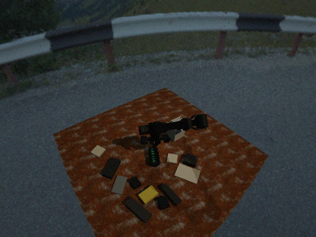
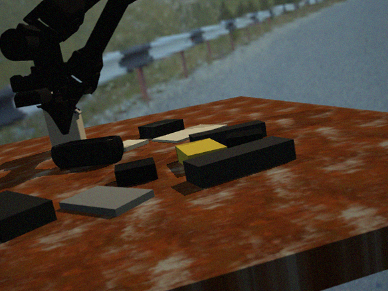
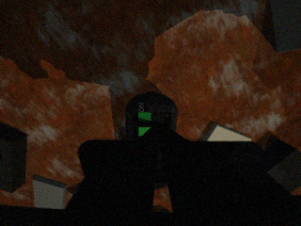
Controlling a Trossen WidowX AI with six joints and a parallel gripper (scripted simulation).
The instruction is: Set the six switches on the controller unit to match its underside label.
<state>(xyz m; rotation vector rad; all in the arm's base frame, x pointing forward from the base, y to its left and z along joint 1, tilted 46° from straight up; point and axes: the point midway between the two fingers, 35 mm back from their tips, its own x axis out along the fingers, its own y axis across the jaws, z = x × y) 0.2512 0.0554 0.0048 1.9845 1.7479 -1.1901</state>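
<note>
My gripper tip is 110 mm to the right of the cream tile, 80 mm past it and 60 mm above it. Round my gripper tip: cream plate: 270 mm to the left, 100 mm behind, 60 mm below; grey plate: 320 mm ahead, 110 mm to the left, 60 mm below; yellow block: 260 mm to the left, 200 mm ahead, 50 mm below.
</note>
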